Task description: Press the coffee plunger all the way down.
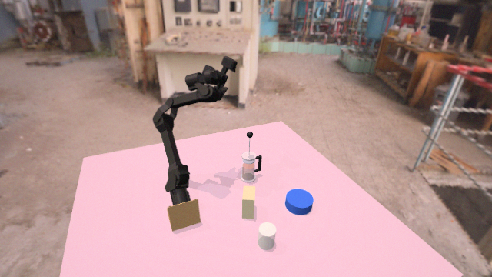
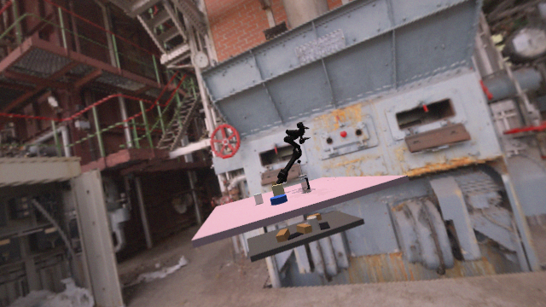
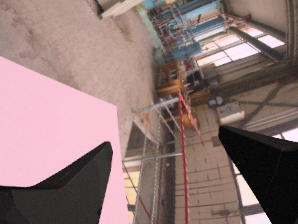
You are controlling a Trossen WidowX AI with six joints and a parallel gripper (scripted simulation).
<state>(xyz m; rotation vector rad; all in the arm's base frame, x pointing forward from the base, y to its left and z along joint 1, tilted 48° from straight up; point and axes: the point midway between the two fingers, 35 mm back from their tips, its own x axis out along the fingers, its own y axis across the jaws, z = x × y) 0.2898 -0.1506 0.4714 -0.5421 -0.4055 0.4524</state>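
Now: the coffee press 34 cm below my gripper tip, 17 cm to the right of it and 2 cm ahead of it. Round my gripper tip: yellow-green block 41 cm below, 36 cm to the right, 11 cm behind; blue disc 44 cm to the right, 44 cm below, 10 cm ahead.
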